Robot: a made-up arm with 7 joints. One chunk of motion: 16 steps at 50 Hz.
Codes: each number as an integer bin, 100 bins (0 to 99) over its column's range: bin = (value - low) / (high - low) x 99, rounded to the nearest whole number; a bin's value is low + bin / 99 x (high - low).
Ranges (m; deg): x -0.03..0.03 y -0.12..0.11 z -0.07..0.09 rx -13..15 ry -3..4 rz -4..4
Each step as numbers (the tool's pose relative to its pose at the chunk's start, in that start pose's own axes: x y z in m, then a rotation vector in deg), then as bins.
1 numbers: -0.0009 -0.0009 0.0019 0.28 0.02 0.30
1 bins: 48 51 44 47 43 53
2 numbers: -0.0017 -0.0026 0.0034 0.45 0.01 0.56
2 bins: 47 51 45 48 43 56
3 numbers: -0.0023 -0.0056 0.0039 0.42 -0.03 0.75
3 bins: 46 49 46 47 42 59
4 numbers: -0.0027 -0.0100 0.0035 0.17 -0.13 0.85
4 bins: 45 47 45 47 41 60
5 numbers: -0.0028 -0.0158 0.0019 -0.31 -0.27 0.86
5 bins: 45 45 44 45 39 60
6 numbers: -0.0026 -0.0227 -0.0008 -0.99 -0.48 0.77
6 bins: 45 42 43 42 36 59
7 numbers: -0.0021 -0.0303 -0.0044 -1.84 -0.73 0.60
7 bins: 46 39 41 39 32 57
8 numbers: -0.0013 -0.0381 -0.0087 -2.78 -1.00 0.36
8 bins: 47 35 38 36 28 54
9 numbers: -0.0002 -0.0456 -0.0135 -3.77 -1.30 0.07
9 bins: 49 32 35 33 24 50
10 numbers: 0.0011 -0.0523 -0.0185 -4.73 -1.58 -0.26
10 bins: 51 29 32 29 20 46
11 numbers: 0.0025 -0.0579 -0.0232 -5.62 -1.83 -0.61
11 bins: 54 27 29 26 17 42
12 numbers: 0.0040 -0.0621 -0.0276 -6.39 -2.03 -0.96
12 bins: 56 25 26 23 14 38
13 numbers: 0.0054 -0.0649 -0.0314 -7.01 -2.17 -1.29
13 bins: 58 24 24 21 12 34
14 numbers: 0.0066 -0.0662 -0.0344 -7.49 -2.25 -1.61
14 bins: 60 23 22 19 11 30
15 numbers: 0.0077 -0.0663 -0.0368 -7.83 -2.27 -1.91
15 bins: 62 23 21 18 10 26
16 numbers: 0.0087 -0.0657 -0.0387 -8.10 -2.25 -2.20
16 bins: 64 23 19 17 11 22
